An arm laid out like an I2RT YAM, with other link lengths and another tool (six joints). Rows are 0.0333 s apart.
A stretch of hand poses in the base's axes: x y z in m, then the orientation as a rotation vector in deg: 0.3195, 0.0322, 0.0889, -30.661, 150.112, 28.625; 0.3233, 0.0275, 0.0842, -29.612, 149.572, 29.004; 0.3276, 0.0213, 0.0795, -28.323, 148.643, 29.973; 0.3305, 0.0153, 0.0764, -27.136, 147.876, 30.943; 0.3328, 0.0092, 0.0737, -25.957, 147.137, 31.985; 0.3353, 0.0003, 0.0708, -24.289, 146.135, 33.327; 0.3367, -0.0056, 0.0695, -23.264, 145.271, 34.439; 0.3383, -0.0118, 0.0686, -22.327, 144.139, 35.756; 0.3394, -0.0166, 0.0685, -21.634, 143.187, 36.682; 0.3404, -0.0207, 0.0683, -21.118, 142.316, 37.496; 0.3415, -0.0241, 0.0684, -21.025, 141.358, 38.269; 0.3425, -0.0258, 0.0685, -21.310, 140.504, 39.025; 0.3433, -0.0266, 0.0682, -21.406, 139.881, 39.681; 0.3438, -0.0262, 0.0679, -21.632, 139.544, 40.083; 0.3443, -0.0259, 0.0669, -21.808, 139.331, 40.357
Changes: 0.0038, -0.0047, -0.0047, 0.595, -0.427, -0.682; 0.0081, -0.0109, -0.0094, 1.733, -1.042, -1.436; 0.0110, -0.0169, -0.0125, 2.809, -1.488, -2.117; 0.0133, -0.0230, -0.0152, 3.926, -1.871, -2.779; 0.0158, -0.0319, -0.0181, 5.413, -2.389, -3.741; 0.0172, -0.0378, -0.0194, 6.594, -2.831, -4.284; 0.0188, -0.0440, -0.0203, 7.983, -3.440, -4.730; 0.0199, -0.0488, -0.0204, 9.021, -4.001, -5.071; 0.0209, -0.0529, -0.0206, 9.931, -4.519, -5.304; 0.0220, -0.0563, -0.0205, 10.768, -5.134, -5.239; 0.0230, -0.0580, -0.0204, 11.492, -5.660, -4.897; 0.0238, -0.0588, -0.0207, 12.110, -6.001, -4.705; 0.0243, -0.0584, -0.0210, 12.443, -6.170, -4.464; 0.0248, -0.0581, -0.0220, 12.659, -6.269, -4.283
